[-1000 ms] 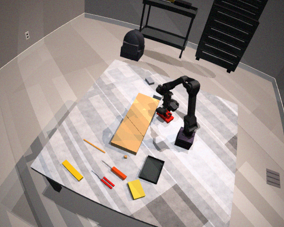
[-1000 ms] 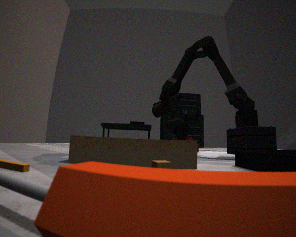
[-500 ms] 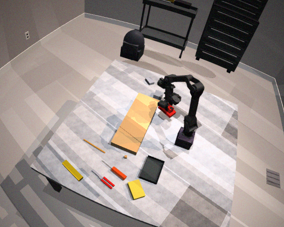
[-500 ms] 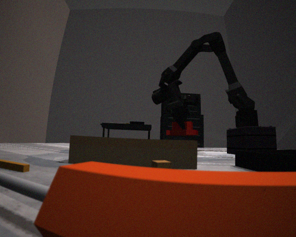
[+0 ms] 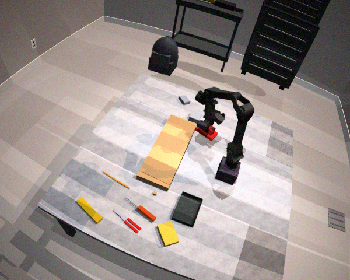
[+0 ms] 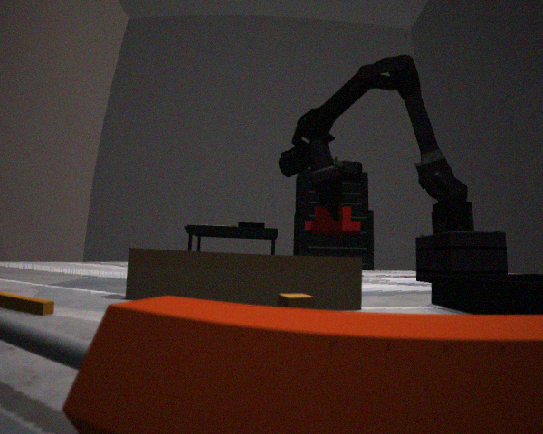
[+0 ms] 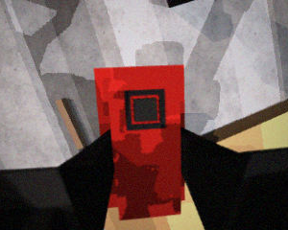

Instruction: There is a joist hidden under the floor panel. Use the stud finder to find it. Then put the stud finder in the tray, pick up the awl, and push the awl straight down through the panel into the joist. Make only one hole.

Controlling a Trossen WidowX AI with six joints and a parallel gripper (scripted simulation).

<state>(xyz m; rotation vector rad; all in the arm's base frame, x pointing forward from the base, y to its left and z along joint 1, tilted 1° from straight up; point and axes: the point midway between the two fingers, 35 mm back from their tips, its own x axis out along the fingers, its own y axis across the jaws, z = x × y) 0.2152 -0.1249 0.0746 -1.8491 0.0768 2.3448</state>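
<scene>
The small tan cube is 7 cm ahead of my gripper tip, 47 cm to the left of it and 12 cm below it. From my gripper tip the other things lie so: awl: 3 cm ahead, 10 cm to the right, 12 cm below; then grey box: 14 cm ahead, 17 cm to the right, 11 cm below; then stud finder: 1 cm behind, 2 cm above.
</scene>
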